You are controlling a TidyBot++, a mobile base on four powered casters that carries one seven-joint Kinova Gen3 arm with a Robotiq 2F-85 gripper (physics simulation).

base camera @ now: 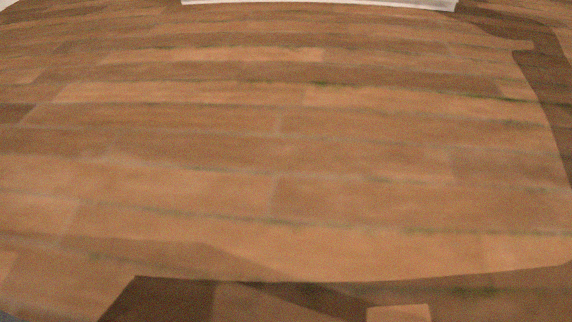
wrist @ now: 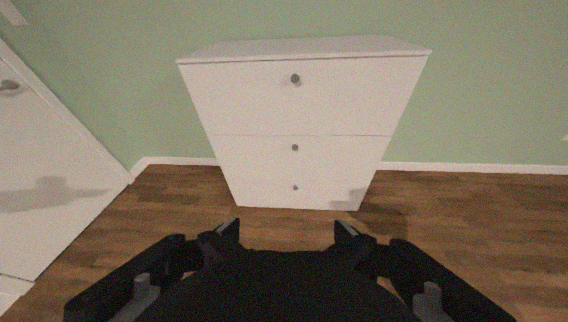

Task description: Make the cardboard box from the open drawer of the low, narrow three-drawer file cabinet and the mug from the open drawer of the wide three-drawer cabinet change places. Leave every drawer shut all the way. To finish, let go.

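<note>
A white three-drawer cabinet [wrist: 310, 107], by its broad front the wide one, stands upright against the wall in the wrist view. Its three round grey knobs sit one above the other, and all three drawer fronts look flush and shut. Its bottom edge [base camera: 320, 4] shows at the top of the base camera view. My gripper [wrist: 286, 229] is open with nothing between its fingers, in front of the cabinet and apart from it. The cardboard box, the mug and the low, narrow file cabinet do not show in either view. The insides of the drawers are hidden.
A green wall [wrist: 480, 90] with a white baseboard [wrist: 470, 168] runs behind the cabinet. A white door [wrist: 45, 150] with a grey handle [wrist: 9, 85] stands at the left. Wooden floor [base camera: 280, 150] lies in front of the cabinet, with shadows at the right and bottom of the base camera view.
</note>
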